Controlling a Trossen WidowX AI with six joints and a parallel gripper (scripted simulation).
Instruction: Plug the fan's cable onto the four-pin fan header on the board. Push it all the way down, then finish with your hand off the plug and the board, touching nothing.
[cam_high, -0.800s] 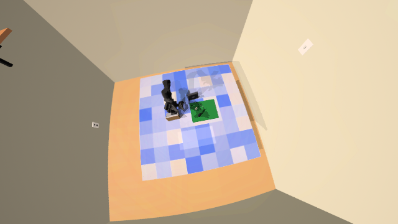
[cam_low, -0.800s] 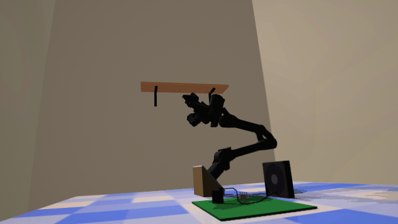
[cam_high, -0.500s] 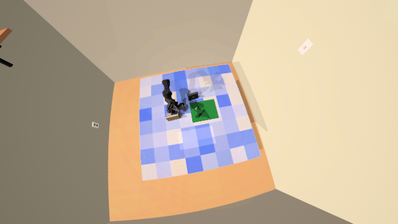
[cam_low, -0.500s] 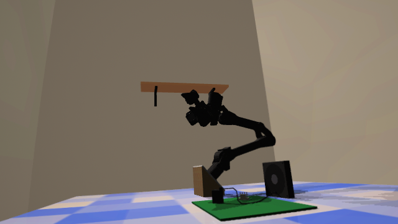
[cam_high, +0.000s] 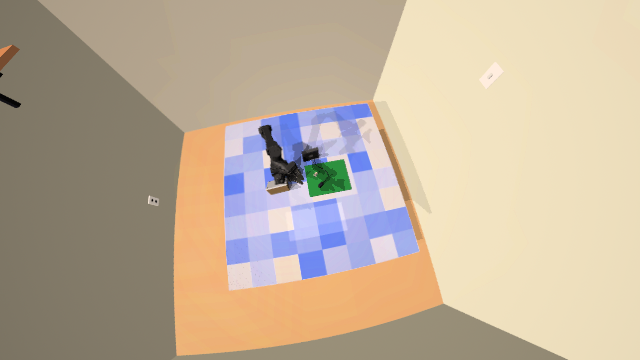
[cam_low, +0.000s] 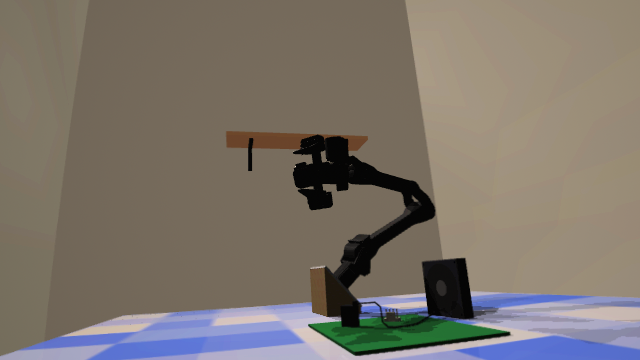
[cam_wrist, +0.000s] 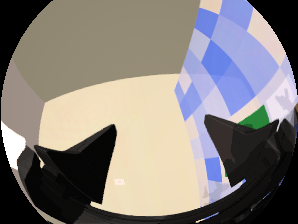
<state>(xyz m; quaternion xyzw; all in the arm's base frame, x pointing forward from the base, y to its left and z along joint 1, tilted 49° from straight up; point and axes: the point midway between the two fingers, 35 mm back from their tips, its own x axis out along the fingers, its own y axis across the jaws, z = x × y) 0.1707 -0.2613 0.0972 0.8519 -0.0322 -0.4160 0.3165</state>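
Right now my gripper tip is 100 mm short of the fan cable plug, 70 mm to the right of it and 320 mm above it. The rest, counted from my gripper tip: green board (170 mm ahead, 130 mm to the left, 360 mm below); then black fan (70 mm ahead, 300 mm to the left, 290 mm below).
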